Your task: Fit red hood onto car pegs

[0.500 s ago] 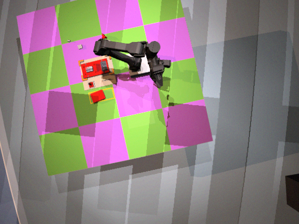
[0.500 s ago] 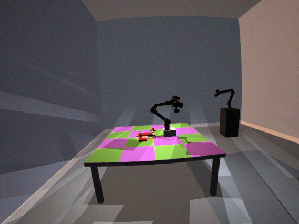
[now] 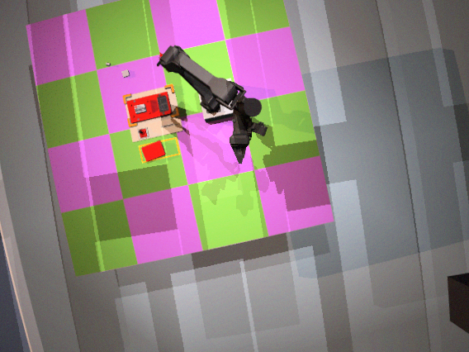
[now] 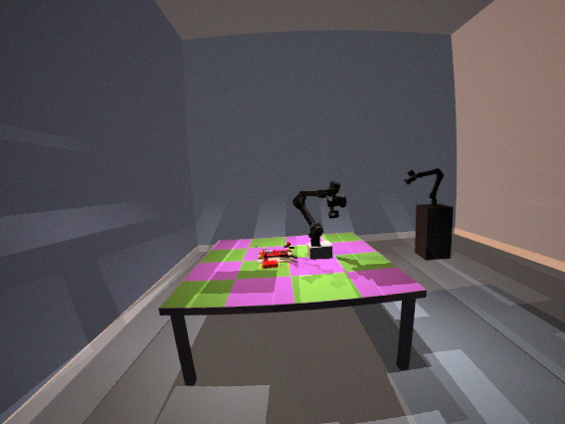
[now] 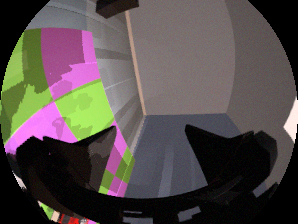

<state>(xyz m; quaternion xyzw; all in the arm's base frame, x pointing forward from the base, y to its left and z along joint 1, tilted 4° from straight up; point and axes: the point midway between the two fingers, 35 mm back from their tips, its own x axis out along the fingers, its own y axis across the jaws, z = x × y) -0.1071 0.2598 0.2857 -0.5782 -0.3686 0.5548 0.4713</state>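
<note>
Now: gripper tip 400 mm short of the red hood, 360 mm above it and 110 mm to the left of it.
</note>
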